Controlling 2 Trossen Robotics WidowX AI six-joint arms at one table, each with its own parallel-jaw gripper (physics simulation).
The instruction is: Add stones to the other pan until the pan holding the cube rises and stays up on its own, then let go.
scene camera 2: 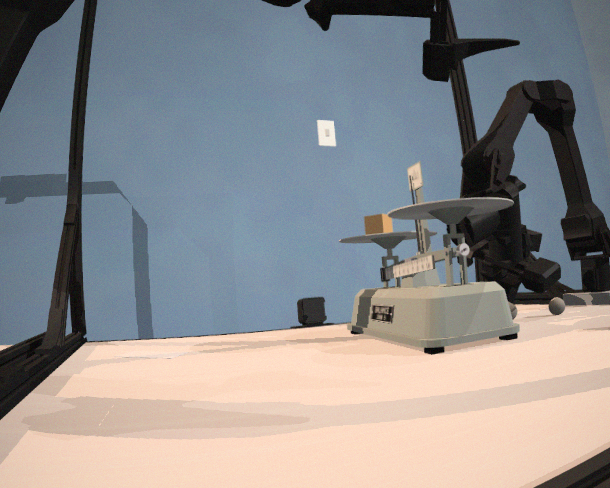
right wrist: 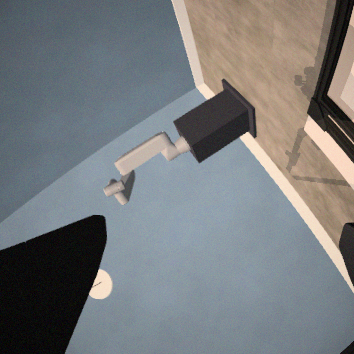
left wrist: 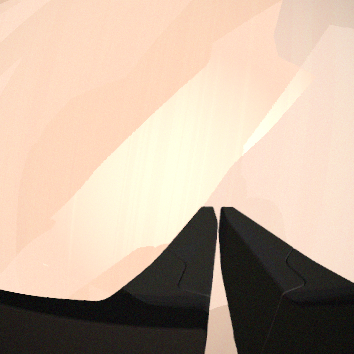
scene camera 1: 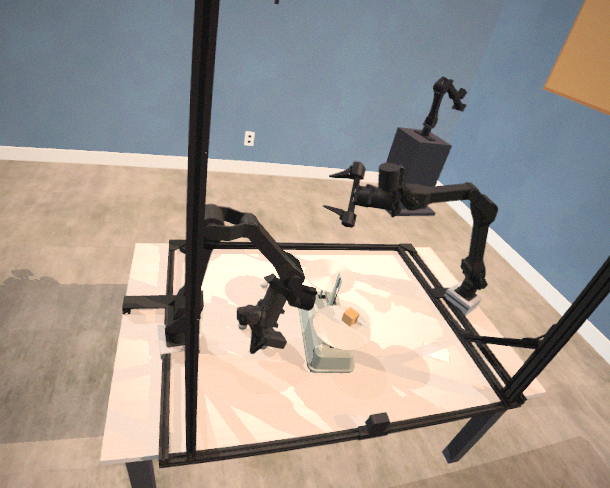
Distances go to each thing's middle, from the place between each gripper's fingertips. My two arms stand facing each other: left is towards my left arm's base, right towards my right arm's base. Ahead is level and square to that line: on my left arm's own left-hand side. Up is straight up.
Labels:
Right now my left hand is 4 cm short of the grey balance scale (scene camera 2: 421, 312), 23 cm to the left of it and 10 cm below it.
Right now the grey balance scale is 250 mm behind my right hand, 30 mm to the left of it and 230 mm below it.

